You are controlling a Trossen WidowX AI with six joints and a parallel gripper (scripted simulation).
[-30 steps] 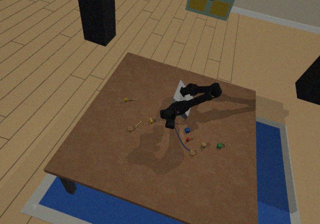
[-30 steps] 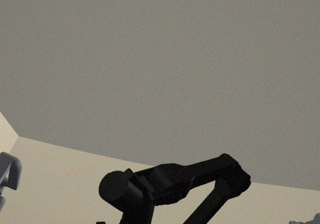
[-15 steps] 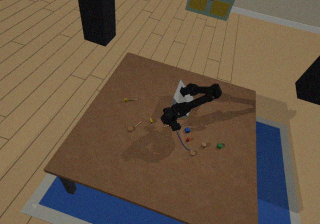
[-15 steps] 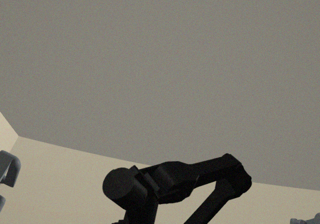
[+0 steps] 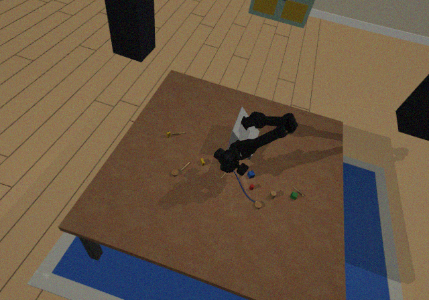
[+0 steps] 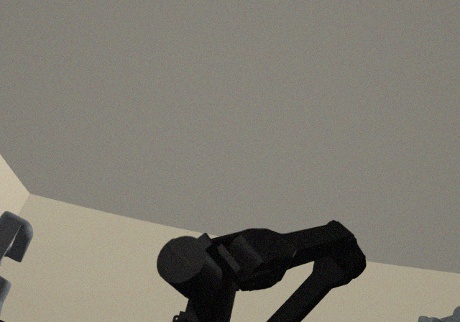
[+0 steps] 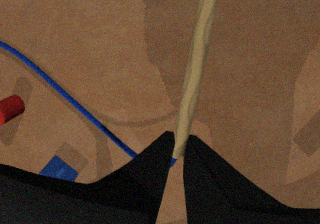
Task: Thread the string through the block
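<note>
Right now my gripper tip is 20 mm short of the thin wooden stick. Also, from my gripper tip: red peg 20 mm ahead, 150 mm to the left, 50 mm below; blue cube 60 mm behind, 130 mm to the left, 50 mm below; round wooden button 100 mm ahead, 210 mm to the left, 60 mm below.
</note>
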